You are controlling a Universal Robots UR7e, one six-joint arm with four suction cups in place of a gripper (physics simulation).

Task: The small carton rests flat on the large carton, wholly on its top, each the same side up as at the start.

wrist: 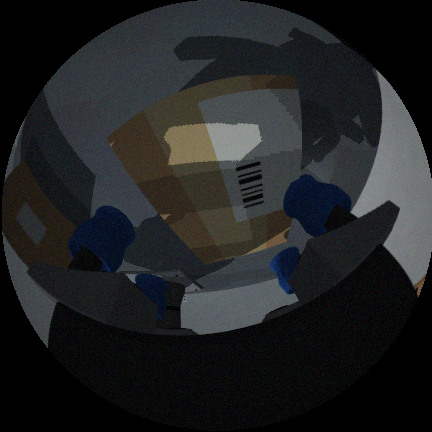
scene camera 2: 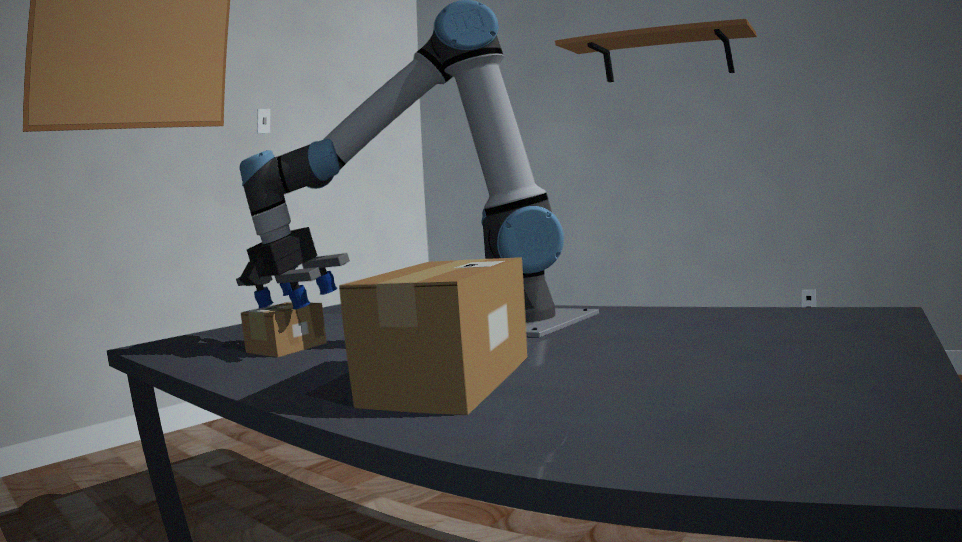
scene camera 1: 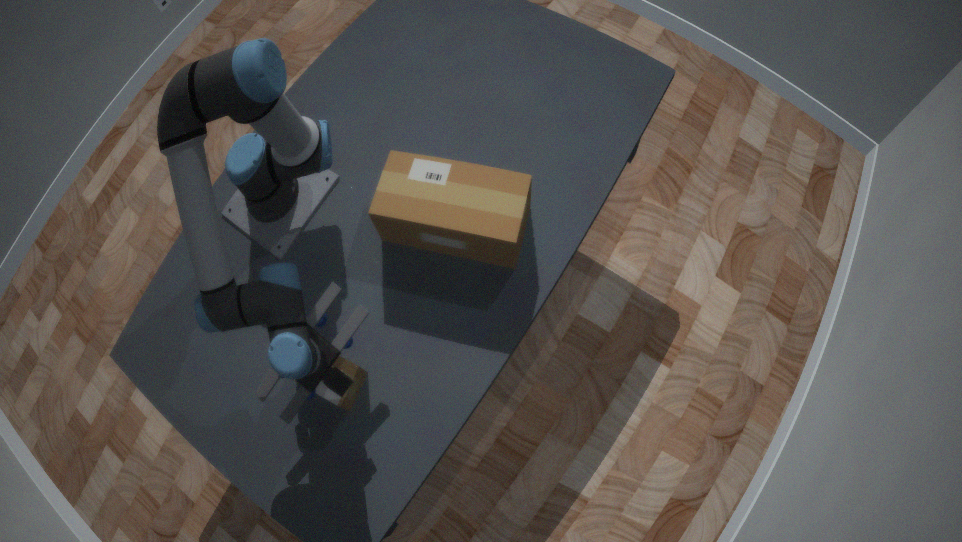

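Where they show: hand at its tool point: (wrist: pixel 214 251) (scene camera 2: pixel 295 298); arm's base at its link origin: (scene camera 1: pixel 272 195).
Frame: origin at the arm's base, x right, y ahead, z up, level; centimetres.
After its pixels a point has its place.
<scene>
The small carton (scene camera 1: pixel 358 388) @(x 21.9, y 49.0, z 0.5 cm) (scene camera 2: pixel 286 340) @(x 18.3, y 45.2, z 1.7 cm) (wrist: pixel 185 190) @(x 21.2, y 43.9, z 7.0 cm) rests on the table with its taped, labelled top up. A white label with a barcode shows on that top in the wrist view. The large carton (scene camera 1: pixel 451 195) @(x -19.9, y 43.9, z 14.5 cm) (scene camera 2: pixel 410 350) @(x -27.0, y 56.5, z 6.8 cm) (wrist: pixel 55 240) @(x -10.2, y 38.7, z 5.2 cm) stands apart on the table, flat, with a tape strip and a barcode label on its top. My gripper (scene camera 1: pixel 319 363) @(x 22.4, y 39.2, z 8.4 cm) (scene camera 2: pixel 294 292) (wrist: pixel 215 250) @(x 22.4, y 39.2, z 8.4 cm) is open, its blue suction cups pointing down close above the small carton. Whether any cup touches it I cannot tell. The arm hides part of the small carton in scene camera 1.
The dark table (scene camera 1: pixel 484 80) @(x -56.5, y 24.2, z -0.9 cm) (scene camera 2: pixel 727 403) @(x -60.8, y 41.3, z -0.9 cm) carries both cartons and the arm's base plate (scene camera 1: pixel 279 235) @(x 6.6, y 9.7, z -0.1 cm) (scene camera 2: pixel 565 321) @(x -12.4, y 1.5, z -0.1 cm). The large carton stands between the small carton and the table's right part in scene camera 2. A wall shelf (scene camera 2: pixel 659 35) and a brown board (scene camera 2: pixel 127 63) hang behind.
</scene>
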